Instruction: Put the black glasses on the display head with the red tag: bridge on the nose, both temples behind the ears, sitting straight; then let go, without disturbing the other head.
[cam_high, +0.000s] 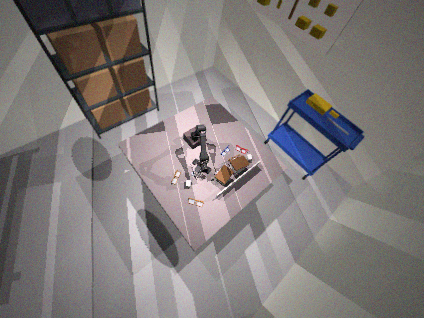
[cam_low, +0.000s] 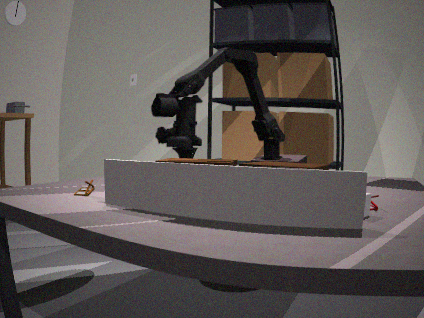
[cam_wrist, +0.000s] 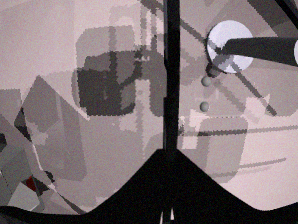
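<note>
Right now my gripper tip is 4 cm past the peg, 7 cm to the left of it and 4 cm above it. Round my gripper tip: white wall (30 cm ahead, 23 cm to the left, 1 cm below).
</note>
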